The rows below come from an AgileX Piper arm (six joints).
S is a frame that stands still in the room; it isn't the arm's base.
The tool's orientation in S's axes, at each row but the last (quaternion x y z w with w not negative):
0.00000, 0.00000, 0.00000, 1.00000
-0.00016, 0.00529, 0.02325, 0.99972
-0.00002, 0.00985, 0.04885, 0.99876
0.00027, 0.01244, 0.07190, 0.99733
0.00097, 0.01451, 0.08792, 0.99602
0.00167, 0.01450, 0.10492, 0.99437
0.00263, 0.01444, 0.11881, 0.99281
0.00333, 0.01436, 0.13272, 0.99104
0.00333, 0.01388, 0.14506, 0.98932
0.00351, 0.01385, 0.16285, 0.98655
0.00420, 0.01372, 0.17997, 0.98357
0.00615, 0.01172, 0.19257, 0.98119
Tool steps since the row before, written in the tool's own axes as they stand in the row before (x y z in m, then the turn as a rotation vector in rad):
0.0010, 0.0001, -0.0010, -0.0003, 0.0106, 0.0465
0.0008, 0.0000, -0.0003, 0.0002, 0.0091, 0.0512
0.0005, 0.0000, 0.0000, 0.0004, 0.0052, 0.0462
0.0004, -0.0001, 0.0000, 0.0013, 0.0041, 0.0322
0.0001, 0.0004, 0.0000, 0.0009, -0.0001, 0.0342
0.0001, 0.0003, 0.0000, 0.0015, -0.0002, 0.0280
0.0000, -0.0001, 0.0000, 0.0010, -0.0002, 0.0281
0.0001, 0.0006, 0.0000, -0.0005, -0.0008, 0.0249
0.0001, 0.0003, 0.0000, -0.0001, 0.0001, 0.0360
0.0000, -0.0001, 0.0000, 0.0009, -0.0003, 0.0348
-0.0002, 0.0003, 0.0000, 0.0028, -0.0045, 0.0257
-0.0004, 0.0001, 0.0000, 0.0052, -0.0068, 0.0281
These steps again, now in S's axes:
0.0010, 0.0001, -0.0010, -0.0003, 0.0106, 0.0465
0.0008, 0.0000, -0.0003, 0.0003, 0.0091, 0.0512
0.0005, 0.0000, 0.0000, 0.0008, 0.0053, 0.0462
0.0004, 0.0000, 0.0000, 0.0015, 0.0043, 0.0322
0.0000, 0.0004, 0.0000, 0.0019, 0.0001, 0.0342
0.0000, 0.0003, 0.0000, 0.0023, 0.0001, 0.0279
0.0000, -0.0001, 0.0000, 0.0018, 0.0000, 0.0281
-0.0001, 0.0006, 0.0000, 0.0005, -0.0010, 0.0249
0.0000, 0.0003, 0.0000, 0.0009, 0.0000, 0.0360
0.0000, -0.0001, 0.0000, 0.0019, -0.0001, 0.0348
-0.0003, 0.0002, 0.0000, 0.0049, -0.0033, 0.0256
-0.0004, -0.0001, 0.0000, 0.0081, -0.0045, 0.0279

